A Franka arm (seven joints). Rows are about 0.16 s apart.
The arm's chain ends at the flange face. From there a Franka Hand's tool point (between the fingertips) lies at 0.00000 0.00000 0.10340 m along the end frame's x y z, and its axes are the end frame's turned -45 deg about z.
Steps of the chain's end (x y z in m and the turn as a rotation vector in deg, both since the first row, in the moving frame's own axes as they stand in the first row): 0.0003, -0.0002, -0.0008, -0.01, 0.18, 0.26; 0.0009, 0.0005, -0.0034, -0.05, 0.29, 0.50; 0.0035, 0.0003, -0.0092, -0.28, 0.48, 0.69; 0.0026, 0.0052, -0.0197, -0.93, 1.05, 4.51; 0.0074, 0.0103, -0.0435, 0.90, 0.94, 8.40; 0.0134, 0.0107, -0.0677, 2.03, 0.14, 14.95; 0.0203, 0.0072, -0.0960, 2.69, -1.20, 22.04
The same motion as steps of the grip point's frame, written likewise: 0.0006, 0.0003, -0.0008, -0.13, 0.12, 0.26; 0.0006, 0.0014, -0.0034, -0.24, 0.17, 0.50; 0.0025, 0.0037, -0.0092, -0.54, 0.14, 0.69; -0.0018, 0.0080, -0.0197, -1.40, 0.08, 4.51; 0.0003, 0.0127, -0.0435, -0.03, 1.30, 8.40; 0.0050, 0.0150, -0.0678, 1.34, 1.53, 14.95; 0.0121, 0.0150, -0.0961, 2.75, 1.05, 22.04
